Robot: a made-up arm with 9 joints. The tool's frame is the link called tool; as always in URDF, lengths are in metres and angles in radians. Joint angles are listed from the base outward.
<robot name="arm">
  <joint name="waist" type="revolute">
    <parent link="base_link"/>
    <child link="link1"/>
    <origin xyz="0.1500 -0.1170 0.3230" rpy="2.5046 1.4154 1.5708"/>
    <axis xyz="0 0 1"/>
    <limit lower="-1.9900" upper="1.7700"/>
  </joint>
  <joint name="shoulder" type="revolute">
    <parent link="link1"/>
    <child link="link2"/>
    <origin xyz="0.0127 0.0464 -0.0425" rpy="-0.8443 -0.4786 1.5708"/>
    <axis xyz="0 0 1"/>
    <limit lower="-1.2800" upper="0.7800"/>
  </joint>
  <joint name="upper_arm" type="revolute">
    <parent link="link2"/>
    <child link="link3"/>
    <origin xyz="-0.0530 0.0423 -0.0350" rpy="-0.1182 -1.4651 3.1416"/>
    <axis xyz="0 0 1"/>
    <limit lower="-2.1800" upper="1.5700"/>
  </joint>
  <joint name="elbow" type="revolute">
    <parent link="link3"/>
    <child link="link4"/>
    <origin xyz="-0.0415 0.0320 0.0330" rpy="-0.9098 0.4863 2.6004"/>
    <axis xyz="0 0 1"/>
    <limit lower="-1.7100" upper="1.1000"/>
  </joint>
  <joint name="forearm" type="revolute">
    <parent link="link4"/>
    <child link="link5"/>
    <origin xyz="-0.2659 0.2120 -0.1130" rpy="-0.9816 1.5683 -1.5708"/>
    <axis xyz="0 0 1"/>
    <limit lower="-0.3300" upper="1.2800"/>
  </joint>
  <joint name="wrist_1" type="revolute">
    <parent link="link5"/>
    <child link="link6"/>
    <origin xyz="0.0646 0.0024 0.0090" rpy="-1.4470 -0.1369 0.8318"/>
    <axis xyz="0 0 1"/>
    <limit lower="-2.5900" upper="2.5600"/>
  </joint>
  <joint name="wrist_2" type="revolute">
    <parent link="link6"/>
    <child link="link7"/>
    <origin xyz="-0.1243 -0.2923 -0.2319" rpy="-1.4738 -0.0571 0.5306"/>
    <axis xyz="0 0 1"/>
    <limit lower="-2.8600" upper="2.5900"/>
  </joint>
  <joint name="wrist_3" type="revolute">
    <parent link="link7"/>
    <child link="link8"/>
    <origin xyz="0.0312 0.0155 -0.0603" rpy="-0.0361 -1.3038 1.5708"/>
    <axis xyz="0 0 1"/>
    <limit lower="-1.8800" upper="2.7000"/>
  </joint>
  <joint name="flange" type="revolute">
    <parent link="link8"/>
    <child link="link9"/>
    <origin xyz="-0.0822 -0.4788 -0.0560" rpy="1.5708 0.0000 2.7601"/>
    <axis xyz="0 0 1"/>
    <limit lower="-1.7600" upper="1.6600"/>
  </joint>
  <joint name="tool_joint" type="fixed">
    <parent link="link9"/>
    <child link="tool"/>
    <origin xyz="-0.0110 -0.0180 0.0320" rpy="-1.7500 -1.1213 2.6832"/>
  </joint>
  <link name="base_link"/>
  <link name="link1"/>
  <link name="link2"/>
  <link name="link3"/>
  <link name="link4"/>
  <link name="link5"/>
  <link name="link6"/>
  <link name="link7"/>
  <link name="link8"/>
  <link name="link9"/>
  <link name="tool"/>
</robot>
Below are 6 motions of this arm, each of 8 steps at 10 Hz.
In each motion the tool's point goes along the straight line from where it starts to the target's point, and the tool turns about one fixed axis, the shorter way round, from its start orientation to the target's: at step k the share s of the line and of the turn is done. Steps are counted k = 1, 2, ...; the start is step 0. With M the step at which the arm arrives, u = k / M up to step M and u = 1 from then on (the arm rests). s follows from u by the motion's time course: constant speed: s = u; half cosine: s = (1 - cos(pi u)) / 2; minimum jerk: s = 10 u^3 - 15 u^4 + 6 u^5.
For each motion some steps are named. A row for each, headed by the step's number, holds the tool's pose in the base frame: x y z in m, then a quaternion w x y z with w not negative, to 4 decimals.
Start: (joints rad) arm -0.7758 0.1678 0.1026 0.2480 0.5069 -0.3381 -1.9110 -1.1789 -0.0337
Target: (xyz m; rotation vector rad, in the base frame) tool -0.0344 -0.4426 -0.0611 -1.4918 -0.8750 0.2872
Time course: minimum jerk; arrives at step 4
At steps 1, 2, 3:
1: -0.0356 -0.5236 -0.0024 0.5799 -0.7202 -0.3704 0.0879
2: -0.0351 -0.4878 -0.0283 0.6071 -0.6918 -0.3767 0.1048
3: -0.0345 -0.4520 -0.0543 0.6332 -0.6620 -0.3822 0.1216

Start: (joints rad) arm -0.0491 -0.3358 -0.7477 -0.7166 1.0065 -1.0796 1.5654 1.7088 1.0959
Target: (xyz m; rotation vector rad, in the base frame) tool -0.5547 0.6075 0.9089 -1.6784 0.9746 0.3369
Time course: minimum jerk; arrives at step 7
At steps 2, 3, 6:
2: -0.2484 0.4929 0.9405 0.9639 -0.1500 0.0858 -0.2025
3: -0.3283 0.5228 0.9322 0.9187 -0.3266 0.1886 -0.1169
6: -0.5464 0.6044 0.9098 0.5715 -0.7002 0.4065 0.1334

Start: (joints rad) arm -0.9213 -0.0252 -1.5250 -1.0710 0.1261 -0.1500 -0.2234 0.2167 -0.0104
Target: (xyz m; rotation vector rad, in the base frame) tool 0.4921 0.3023 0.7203 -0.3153 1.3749 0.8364
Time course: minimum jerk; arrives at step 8
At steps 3, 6, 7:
3: 0.1074 0.1357 0.7934 0.5661 -0.3428 0.3066 0.6842
6: 0.4372 0.2785 0.7307 0.6757 -0.1729 0.5770 0.4251
7: 0.4836 0.2986 0.7219 0.6815 -0.1456 0.6076 0.3811

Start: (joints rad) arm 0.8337 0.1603 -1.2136 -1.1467 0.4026 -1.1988 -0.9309 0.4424 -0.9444
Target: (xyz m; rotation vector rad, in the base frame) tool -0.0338 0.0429 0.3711 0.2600 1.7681 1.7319
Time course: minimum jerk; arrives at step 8
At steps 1, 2, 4, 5, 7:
1: 0.0370 0.0271 0.2192 0.0848 -0.3744 -0.9216 0.0566
2: 0.0307 0.0285 0.2327 0.0462 -0.3605 -0.9315 -0.0151
4: 0.0022 0.0349 0.2939 0.1288 0.2676 0.8955 0.3315
5: -0.0140 0.0385 0.3286 0.2214 0.1971 0.8180 0.4929
7: -0.0326 0.0426 0.3686 0.3155 0.1049 0.6828 0.6506

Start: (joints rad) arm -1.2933 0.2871 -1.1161 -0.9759 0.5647 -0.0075 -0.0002 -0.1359 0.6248
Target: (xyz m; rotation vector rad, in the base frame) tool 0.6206 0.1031 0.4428 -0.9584 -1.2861 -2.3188
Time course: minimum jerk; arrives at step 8
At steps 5, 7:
5: 0.4702 -0.0056 0.5657 0.0722 0.2908 0.3958 0.8681
7: 0.6118 0.0968 0.4500 0.1469 -0.3335 -0.4478 -0.8165

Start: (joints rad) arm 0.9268 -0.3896 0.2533 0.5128 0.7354 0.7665 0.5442 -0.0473 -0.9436
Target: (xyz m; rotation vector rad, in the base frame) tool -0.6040 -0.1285 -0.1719 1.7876 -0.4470 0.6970
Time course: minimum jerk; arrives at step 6
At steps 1, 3, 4, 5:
1: -0.5498 -0.4780 0.2060 0.6017 0.7666 0.1712 0.1449
3: -0.5759 -0.3097 0.0240 0.5896 0.7767 -0.0024 0.2214
4: -0.5922 -0.2046 -0.0897 0.5712 0.7687 -0.1113 0.2654
5: -0.6020 -0.1414 -0.1580 0.5562 0.7586 -0.1760 0.2900

